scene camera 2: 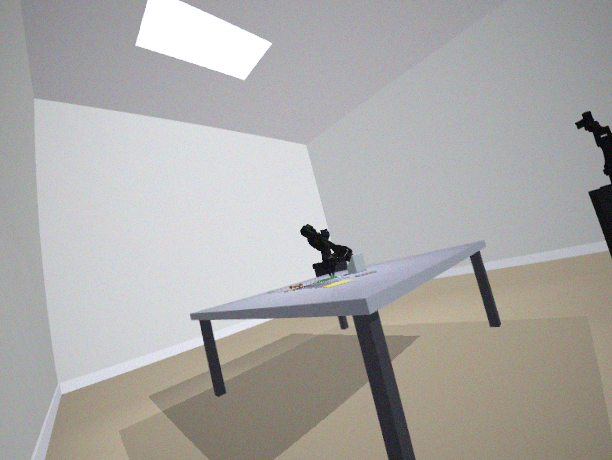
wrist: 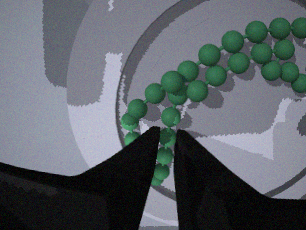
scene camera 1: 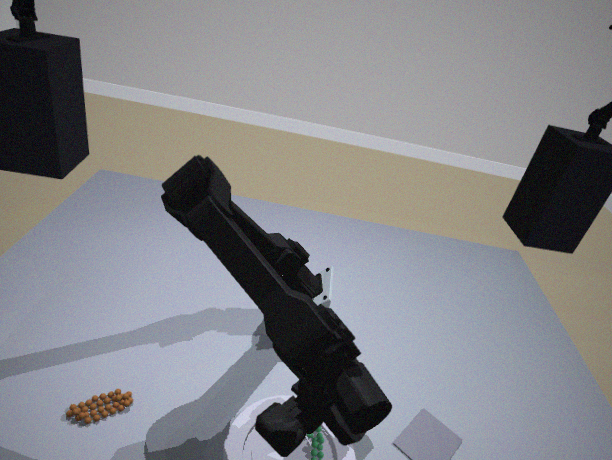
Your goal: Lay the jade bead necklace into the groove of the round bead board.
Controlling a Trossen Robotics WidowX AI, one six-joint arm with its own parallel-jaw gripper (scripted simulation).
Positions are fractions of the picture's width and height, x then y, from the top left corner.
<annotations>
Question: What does the gripper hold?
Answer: A green bead.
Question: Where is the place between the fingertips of the gripper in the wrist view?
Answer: At 0.55,0.59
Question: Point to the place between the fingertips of the gripper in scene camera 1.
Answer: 0.50,0.93
</annotations>
